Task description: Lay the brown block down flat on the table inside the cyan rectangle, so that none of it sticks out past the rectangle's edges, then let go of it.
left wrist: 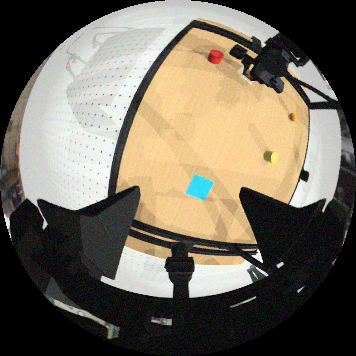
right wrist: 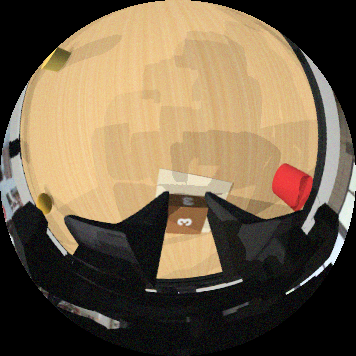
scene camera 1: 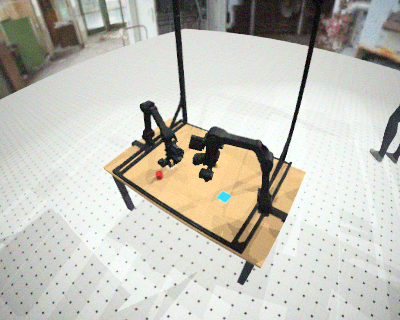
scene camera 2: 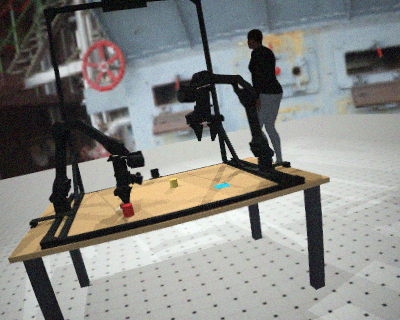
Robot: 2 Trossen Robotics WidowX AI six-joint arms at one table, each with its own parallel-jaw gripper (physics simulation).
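Frame: origin at the left arm's base, x ahead, y left, z up, level; centimetres.
Seen in the pictures: left gripper, fingertip midpoint: [left wrist: 192, 191] [scene camera 2: 206, 141]; right gripper, fingertip midpoint: [left wrist: 246, 76] [right wrist: 186, 195] [scene camera 1: 172, 166]; left arm's base, link origin: [left wrist: 179, 247] [scene camera 1: 263, 209] [scene camera 2: 265, 169]; right arm's base, link origin: [right wrist: 166, 288] [scene camera 1: 149, 144] [scene camera 2: 63, 212].
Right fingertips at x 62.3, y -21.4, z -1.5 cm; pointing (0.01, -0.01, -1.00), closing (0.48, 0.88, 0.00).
Pixels of each thing's top centre, then the offset from my right fingertips to it. "spot": a spot on its surface instead.
- brown block, top centre: [right wrist: 185, 221] dx +1.4, dy -0.8, dz +1.6 cm
- cyan rectangle, surface spot: [left wrist: 199, 187] [scene camera 2: 221, 185] [scene camera 1: 224, 196] spot: dx -38.5, dy +16.3, dz -0.3 cm
- red cylinder, top centre: [right wrist: 304, 194] [left wrist: 216, 52] [scene camera 2: 126, 205] [scene camera 1: 158, 173] dx +4.4, dy +11.6, dz +3.8 cm
- yellow cylinder, top centre: [left wrist: 274, 157] [scene camera 2: 172, 179] dx -27.5, dy -7.3, dz +3.5 cm
- small ochre round object, top centre: [right wrist: 37, 208] [left wrist: 296, 116] dx -8.9, dy -23.4, dz +3.5 cm
The brown block [right wrist: 195, 226], with a white 3 on it, stands on a cream square [right wrist: 167, 179] [left wrist: 243, 74] in the right wrist view. My right gripper [right wrist: 186, 195] [scene camera 1: 169, 165] [scene camera 2: 123, 201] is low over the table, its fingers shut on the block's two sides; they hide part of it. The block is hidden in both scene views. The cyan rectangle [scene camera 1: 224, 197] [scene camera 2: 221, 186] [left wrist: 199, 187] lies on the table, well away from the block, with nothing on it. My left gripper [scene camera 1: 202, 166] [scene camera 2: 206, 138] [left wrist: 192, 191] is open and empty, high above the table.
A red cylinder [scene camera 1: 159, 175] [scene camera 2: 128, 210] [left wrist: 215, 56] [right wrist: 290, 184] stands close beside the right gripper. A yellow cylinder [scene camera 2: 173, 183] [left wrist: 270, 157] [right wrist: 56, 59] and a small ochre round object [left wrist: 293, 117] [right wrist: 44, 203] are farther off. Black rails run along the table's edges.
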